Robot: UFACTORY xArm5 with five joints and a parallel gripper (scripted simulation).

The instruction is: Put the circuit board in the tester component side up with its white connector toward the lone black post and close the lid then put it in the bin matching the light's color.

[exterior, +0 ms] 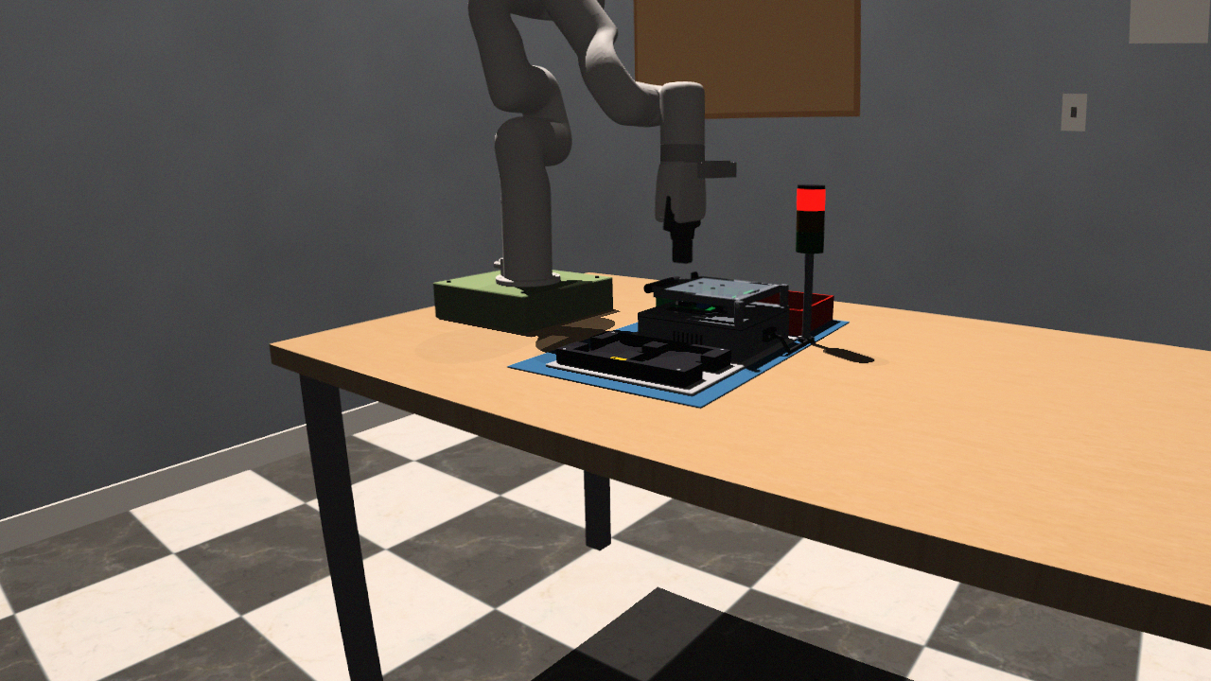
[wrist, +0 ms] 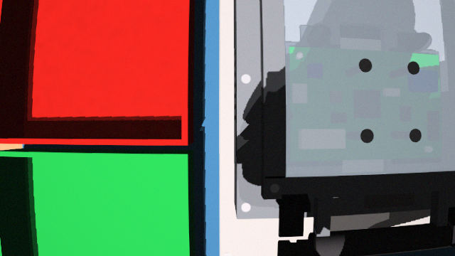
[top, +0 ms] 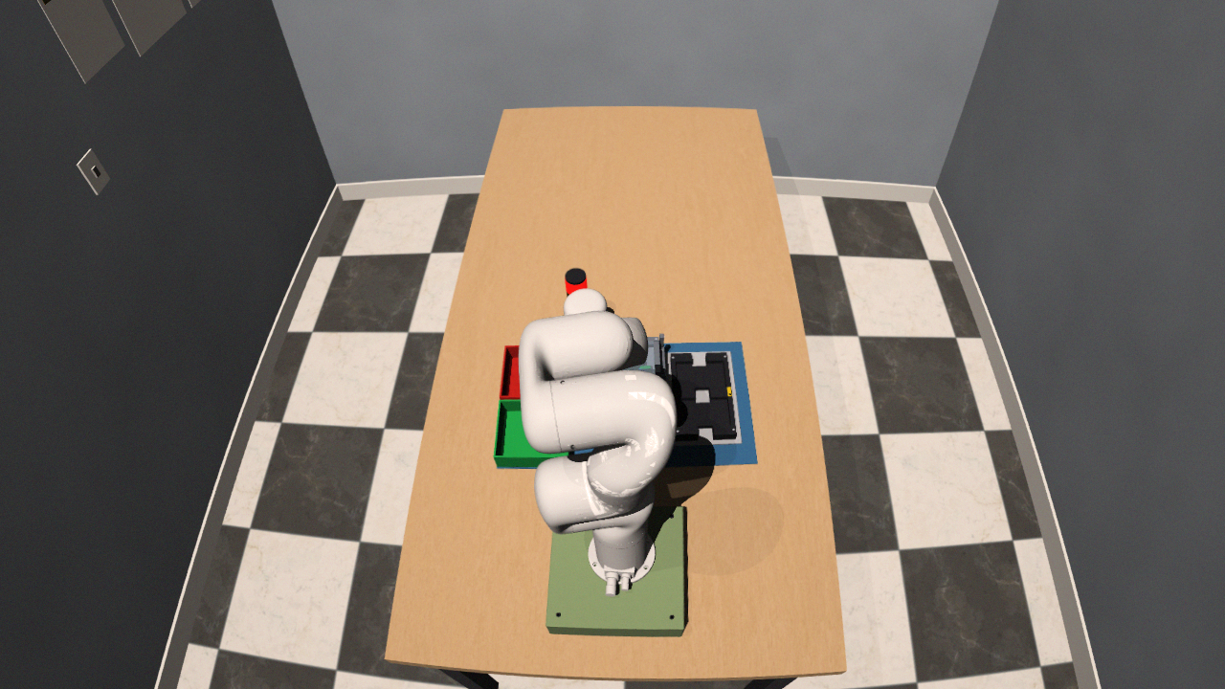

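Now: the black tab 2 cm ahead of my hand and 5 cm below it. Also, from my hand: green bin (3 cm behind, 13 cm to the left, 12 cm below); then tester lid (9 cm ahead, 6 cm to the right, 5 cm below); then green circuit board (9 cm ahead, 5 cm to the right, 7 cm below).
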